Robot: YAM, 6 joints.
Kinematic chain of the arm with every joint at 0, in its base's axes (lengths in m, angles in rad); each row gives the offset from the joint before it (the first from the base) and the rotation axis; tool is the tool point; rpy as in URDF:
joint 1: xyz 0 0 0.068 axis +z
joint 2: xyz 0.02 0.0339 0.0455 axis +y
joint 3: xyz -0.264 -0.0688 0 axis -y
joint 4: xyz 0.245 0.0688 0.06 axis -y
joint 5: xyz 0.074 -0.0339 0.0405 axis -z
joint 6: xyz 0.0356 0 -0.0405 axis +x
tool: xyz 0 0 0 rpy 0 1.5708 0
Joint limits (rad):
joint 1: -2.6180..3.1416
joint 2: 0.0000..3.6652
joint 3: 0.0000..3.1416
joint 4: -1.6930..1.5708
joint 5: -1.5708..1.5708
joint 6: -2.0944..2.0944
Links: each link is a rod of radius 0.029 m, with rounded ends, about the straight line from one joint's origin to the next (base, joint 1, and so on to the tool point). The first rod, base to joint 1, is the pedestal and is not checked.
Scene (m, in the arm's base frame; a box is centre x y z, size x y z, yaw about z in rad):
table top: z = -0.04
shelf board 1: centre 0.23 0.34 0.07 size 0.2 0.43 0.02 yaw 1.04
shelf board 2: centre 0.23 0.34 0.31 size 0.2 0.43 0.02 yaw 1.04
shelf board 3: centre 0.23 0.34 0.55 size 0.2 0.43 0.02 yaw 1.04
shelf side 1: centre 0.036 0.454 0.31 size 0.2 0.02 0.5 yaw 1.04
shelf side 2: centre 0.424 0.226 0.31 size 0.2 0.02 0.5 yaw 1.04
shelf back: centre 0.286 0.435 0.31 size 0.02 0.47 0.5 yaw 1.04
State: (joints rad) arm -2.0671 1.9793 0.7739 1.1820 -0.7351 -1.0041
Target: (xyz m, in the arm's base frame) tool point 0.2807 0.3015 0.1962
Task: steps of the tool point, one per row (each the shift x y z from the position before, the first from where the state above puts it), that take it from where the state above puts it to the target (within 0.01 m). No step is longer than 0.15 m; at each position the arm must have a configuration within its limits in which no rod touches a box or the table.
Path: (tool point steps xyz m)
1: 0.1016 0.0029 0.0152
2: 0.0887 0.0323 0.0109
3: 0.0678 0.0540 0.0064
4: 0.0424 0.0665 0.0019
5: 0.0161 0.0691 -0.0026
6: -0.0073 0.0627 -0.0070
7: 0.0560 0.0270 0.0179
8: 0.0503 0.0523 0.0116
9: 0.0344 0.0758 0.0051
10: 0.0088 0.0934 -0.0014
11: -0.0235 0.1012 -0.0078

